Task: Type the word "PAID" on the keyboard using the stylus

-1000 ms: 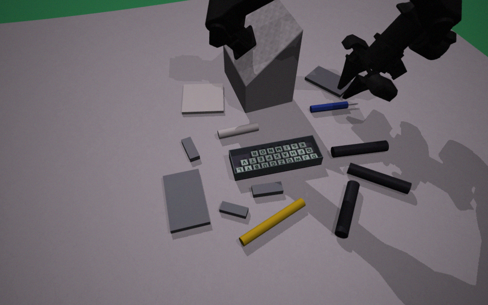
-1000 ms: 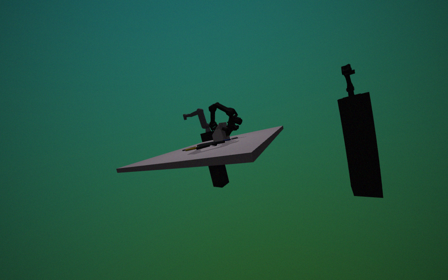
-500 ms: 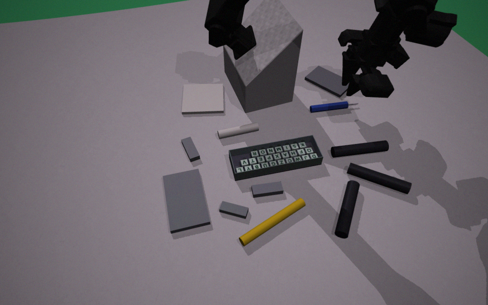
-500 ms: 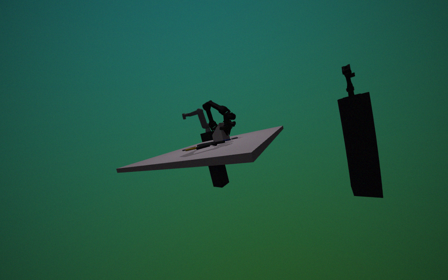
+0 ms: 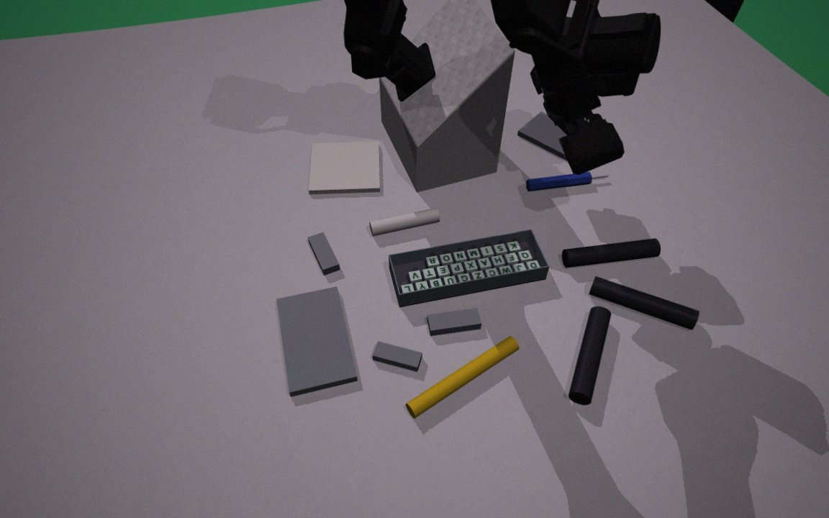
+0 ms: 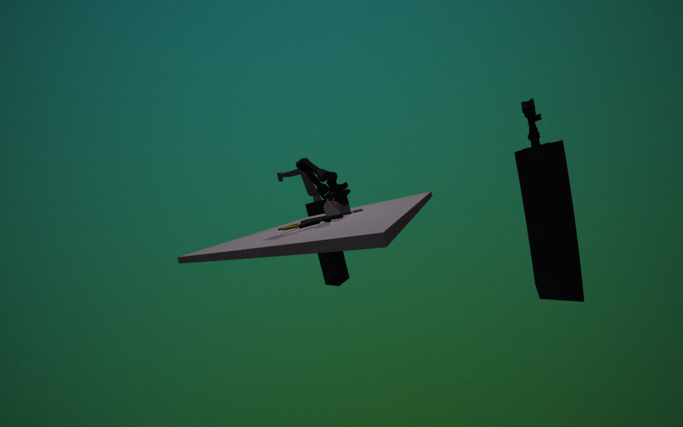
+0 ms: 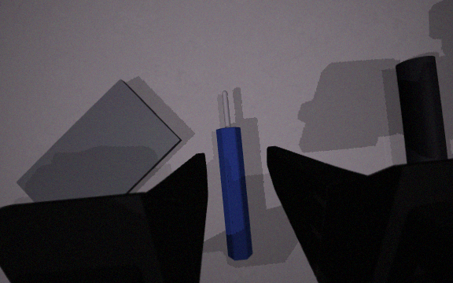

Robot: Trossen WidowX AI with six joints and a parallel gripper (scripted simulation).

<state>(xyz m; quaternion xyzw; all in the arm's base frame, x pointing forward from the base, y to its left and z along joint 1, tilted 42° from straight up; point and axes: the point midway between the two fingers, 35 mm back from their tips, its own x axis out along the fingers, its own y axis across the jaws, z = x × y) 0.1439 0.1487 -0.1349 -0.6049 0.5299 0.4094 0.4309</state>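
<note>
My gripper tip is 50 mm above the stylus and 10 mm to the right of it. The rest, counted from my gripper tip: yellow cylinder 280 mm ahead, 230 mm to the right, 50 mm below; then grey slab 100 mm behind, 60 mm below, 10 mm to the left; then pale cylinder 260 mm to the right, 50 mm below, 40 mm ahead.
</note>
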